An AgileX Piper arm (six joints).
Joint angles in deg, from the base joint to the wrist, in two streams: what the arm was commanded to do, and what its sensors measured. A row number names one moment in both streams.
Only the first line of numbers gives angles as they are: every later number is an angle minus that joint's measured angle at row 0.
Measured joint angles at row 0:
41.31, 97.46, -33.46, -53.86, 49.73, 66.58
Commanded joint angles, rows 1 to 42:
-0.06, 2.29, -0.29, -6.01, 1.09, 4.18
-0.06, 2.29, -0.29, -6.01, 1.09, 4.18
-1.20, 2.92, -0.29, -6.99, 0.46, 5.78
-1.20, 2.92, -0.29, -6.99, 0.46, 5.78
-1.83, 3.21, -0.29, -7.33, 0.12, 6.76
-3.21, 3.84, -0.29, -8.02, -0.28, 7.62
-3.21, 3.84, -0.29, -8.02, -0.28, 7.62
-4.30, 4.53, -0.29, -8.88, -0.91, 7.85
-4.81, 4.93, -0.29, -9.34, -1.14, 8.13
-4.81, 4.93, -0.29, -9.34, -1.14, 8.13
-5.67, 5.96, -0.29, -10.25, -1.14, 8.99
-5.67, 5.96, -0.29, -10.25, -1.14, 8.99
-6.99, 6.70, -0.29, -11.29, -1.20, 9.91
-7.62, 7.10, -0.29, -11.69, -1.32, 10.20
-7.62, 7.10, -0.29, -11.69, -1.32, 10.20
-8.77, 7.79, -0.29, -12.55, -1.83, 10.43
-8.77, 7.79, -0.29, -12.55, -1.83, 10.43
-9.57, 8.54, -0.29, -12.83, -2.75, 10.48
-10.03, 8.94, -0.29, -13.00, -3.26, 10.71
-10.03, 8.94, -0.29, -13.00, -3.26, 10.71
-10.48, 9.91, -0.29, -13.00, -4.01, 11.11
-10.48, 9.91, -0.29, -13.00, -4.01, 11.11
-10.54, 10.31, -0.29, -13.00, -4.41, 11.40
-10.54, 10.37, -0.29, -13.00, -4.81, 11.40
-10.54, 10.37, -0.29, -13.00, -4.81, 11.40
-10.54, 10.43, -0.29, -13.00, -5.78, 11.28
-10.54, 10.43, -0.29, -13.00, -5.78, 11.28
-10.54, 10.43, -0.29, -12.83, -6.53, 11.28
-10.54, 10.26, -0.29, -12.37, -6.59, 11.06
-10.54, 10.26, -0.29, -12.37, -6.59, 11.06
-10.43, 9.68, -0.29, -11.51, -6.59, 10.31
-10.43, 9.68, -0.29, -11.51, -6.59, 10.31
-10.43, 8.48, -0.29, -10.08, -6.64, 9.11
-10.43, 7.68, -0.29, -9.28, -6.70, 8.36
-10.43, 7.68, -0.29, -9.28, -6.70, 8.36
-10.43, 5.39, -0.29, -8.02, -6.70, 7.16
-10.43, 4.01, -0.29, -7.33, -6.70, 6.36
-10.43, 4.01, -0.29, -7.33, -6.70, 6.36
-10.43, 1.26, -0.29, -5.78, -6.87, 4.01
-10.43, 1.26, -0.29, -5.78, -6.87, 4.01
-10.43, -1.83, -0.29, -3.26, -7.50, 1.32
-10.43, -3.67, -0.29, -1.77, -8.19, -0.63
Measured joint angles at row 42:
-10.20, 0.23, -0.23, -4.98, -7.33, 4.07
